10 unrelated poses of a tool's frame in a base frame.
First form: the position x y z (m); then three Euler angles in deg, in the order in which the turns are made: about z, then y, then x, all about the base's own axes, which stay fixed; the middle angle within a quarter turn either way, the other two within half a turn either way.
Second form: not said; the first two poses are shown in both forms.
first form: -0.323 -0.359 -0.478 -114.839 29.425 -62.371
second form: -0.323 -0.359 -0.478 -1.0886 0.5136 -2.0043
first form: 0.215 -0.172 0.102 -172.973 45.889 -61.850
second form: 0.215 -0.172 0.102 -1.0795 0.8009 -3.0189
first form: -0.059 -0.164 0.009 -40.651 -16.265 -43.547
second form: -0.059 -0.164 0.009 -0.7600 -0.2839 -0.7095
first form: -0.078 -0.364 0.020 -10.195 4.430 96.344
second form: -0.078 -0.364 0.020 1.6815 0.0773 -0.1779
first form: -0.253 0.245 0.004 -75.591 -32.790 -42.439
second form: -0.253 0.245 0.004 -0.7407 -0.5723 -1.3193
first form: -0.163 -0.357 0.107 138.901 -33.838 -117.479
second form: -0.163 -0.357 0.107 -2.0504 -0.5906 2.4243
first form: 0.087 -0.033 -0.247 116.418 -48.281 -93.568
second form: 0.087 -0.033 -0.247 -1.6331 -0.8427 2.0319
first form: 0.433 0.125 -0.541 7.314 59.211 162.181
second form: 0.433 0.125 -0.541 2.8306 1.0334 0.1277
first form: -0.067 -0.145 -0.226 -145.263 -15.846 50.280
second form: -0.067 -0.145 -0.226 0.8776 -0.2766 -2.5353
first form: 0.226 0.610 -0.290 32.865 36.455 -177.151
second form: 0.226 0.610 -0.290 -3.0919 0.6363 0.5736
